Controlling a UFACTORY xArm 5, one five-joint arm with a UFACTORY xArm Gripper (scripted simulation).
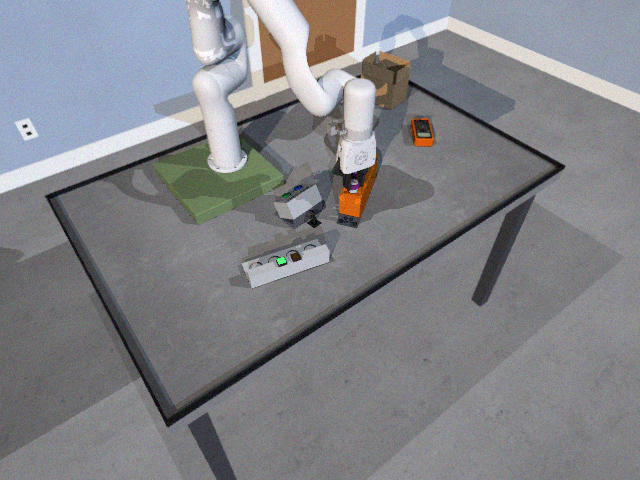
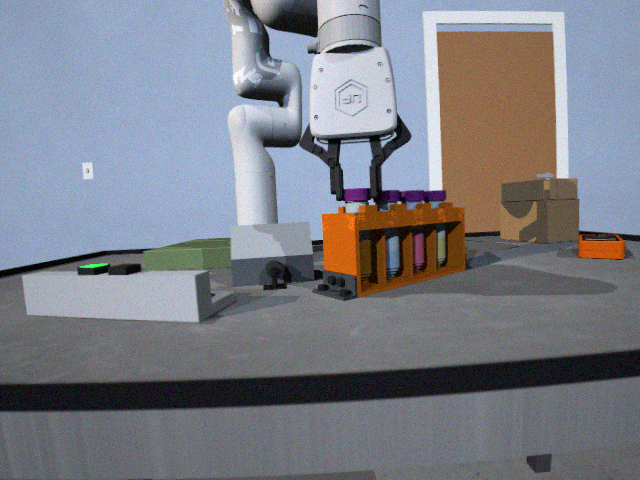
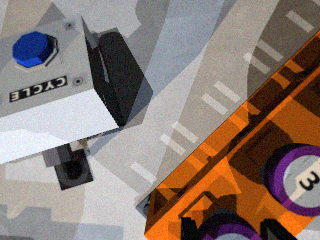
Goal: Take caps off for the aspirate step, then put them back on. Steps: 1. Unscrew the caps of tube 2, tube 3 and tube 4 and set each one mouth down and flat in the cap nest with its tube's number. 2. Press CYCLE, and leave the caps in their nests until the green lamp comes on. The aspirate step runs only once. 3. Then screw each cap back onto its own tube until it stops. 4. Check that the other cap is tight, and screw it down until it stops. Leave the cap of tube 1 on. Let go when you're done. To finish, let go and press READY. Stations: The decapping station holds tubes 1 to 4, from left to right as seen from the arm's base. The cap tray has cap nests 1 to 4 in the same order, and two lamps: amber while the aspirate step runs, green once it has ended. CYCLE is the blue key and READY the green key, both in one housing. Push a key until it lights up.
Labels:
cardboard box: image 1; image 2; not seen in image 3 (out of frame)
same spot on cardboard box: [image 1: 388, 95] = [image 2: 540, 220]

